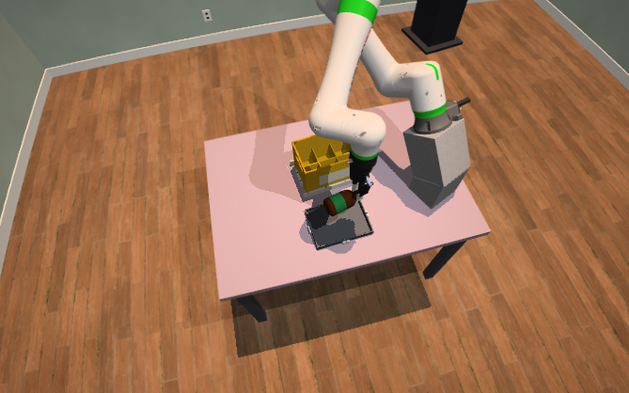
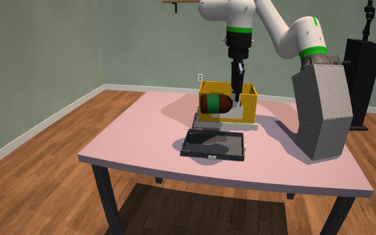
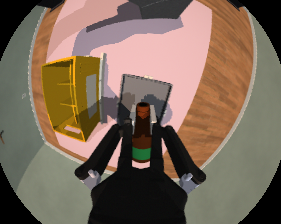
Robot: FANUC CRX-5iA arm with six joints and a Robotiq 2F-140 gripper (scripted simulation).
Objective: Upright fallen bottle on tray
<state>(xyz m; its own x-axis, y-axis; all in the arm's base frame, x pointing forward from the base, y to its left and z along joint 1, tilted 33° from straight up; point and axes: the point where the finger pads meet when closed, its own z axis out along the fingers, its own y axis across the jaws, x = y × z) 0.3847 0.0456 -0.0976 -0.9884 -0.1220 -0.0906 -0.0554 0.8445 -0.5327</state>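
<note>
Now: the bottle 60 mm ahead of my hand and 20 mm below it. From my hand the other things lie so: yellow crate (270 mm to the right, 130 mm below); then tray (200 mm below, 70 mm ahead).
</note>
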